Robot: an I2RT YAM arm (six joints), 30 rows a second.
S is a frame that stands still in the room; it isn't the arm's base.
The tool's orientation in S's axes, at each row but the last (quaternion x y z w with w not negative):
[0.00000, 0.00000, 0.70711, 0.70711]
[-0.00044, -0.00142, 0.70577, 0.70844]
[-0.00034, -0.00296, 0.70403, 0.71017]
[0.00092, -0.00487, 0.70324, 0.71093]
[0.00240, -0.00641, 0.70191, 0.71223]
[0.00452, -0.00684, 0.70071, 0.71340]
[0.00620, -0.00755, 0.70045, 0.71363]
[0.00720, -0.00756, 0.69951, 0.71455]
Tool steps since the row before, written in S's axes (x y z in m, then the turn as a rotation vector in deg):
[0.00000, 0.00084, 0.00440, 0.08, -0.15, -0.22]
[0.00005, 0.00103, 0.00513, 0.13, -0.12, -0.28]
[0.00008, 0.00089, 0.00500, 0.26, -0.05, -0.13]
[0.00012, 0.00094, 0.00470, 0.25, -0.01, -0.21]
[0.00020, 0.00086, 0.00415, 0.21, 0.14, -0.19]
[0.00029, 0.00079, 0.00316, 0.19, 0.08, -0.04]
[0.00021, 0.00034, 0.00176, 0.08, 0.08, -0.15]
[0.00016, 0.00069, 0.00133, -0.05, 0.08, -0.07]
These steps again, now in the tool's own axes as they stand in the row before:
[0.00084, 0.00000, 0.00440, -0.15, -0.08, -0.22]
[0.00104, -0.00006, 0.00513, -0.12, -0.13, -0.28]
[0.00091, -0.00010, 0.00500, -0.05, -0.26, -0.13]
[0.00098, -0.00014, 0.00469, -0.01, -0.25, -0.21]
[0.00091, -0.00021, 0.00414, 0.14, -0.21, -0.19]
[0.00085, -0.00029, 0.00315, 0.08, -0.19, -0.04]
[0.00038, -0.00021, 0.00175, 0.08, -0.08, -0.15]
[0.00072, -0.00015, 0.00132, 0.08, 0.05, -0.07]

